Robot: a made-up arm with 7 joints. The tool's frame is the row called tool.
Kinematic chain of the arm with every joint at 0, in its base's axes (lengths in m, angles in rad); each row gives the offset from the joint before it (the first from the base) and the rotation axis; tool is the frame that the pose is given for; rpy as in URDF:
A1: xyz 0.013 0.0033 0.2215 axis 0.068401 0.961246 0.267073
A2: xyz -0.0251 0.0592 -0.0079 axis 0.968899 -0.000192 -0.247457
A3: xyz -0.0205 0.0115 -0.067 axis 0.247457 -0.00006 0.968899
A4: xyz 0.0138 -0.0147 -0.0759 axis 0.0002 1 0.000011
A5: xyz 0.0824 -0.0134 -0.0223 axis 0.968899 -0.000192 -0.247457
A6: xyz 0.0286 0.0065 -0.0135 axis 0.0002 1 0.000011
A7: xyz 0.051 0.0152 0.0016 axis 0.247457 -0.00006 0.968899
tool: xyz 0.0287 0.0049 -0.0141 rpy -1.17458 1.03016 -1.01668
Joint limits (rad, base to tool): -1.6..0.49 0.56..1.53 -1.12..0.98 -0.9..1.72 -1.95..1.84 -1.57..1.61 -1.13..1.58
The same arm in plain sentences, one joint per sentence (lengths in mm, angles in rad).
The arm has seven revolute joints in a row. What follows holds with every joint at zero, and every direction is one of the base frame's.
Joint 1 sits 13 mm along +x and 3.3 mm along +y and 221.5 mm along +z from the base frame's origin and rotates about the direction (0.068403, 0.961235, 0.26711), from -1.6 to 0.49 rad.
Joint 2 sits 25.1 mm along -x and 59.2 mm along +y and 7.9 mm along -z from joint 1 and rotates about the direction (0.968889, -0.0002, -0.247497), from 0.56 to 1.53 rad.
Joint 3 sits 20.5 mm along -x and 11.5 mm along +y and 67 mm along -z from joint 2 and rotates about the direction (0.247497, -0.0001, 0.968889), from -1.12 to 0.98 rad.
Joint 4 sits 13.8 mm along +x and 14.7 mm along -y and 75.9 mm along -z from joint 3 and rotates about the direction (0.0002, 1, 0), from -0.9 to 1.72 rad.
Joint 5 sits 82.4 mm along +x and 13.4 mm along -y and 22.3 mm along -z from joint 4 and rotates about the direction (0.968889, -0.0002, -0.247497), from -1.95 to 1.84 rad.
Joint 6 sits 28.6 mm along +x and 6.5 mm along +y and 13.5 mm along -z from joint 5 and rotates about the direction (0.0002, 1, 0), from -1.57 to 1.61 rad.
Joint 7 sits 51 mm along +x and 15.2 mm along +y and 1.6 mm along +z from joint 6 and rotates about the direction (0.247497, -0.0001, 0.968889), from -1.13 to 1.58 rad.
The tool frame, which is the frame that the pose is given for, sits 28.7 mm along +x and 4.9 mm along +y and 14.1 mm along -z from joint 7; its axes are the base frame's turned by roll -1.1746, pitch 1.0302 and yaw -1.0167 rad (as in URDF: about the fixed x, then y, then z).

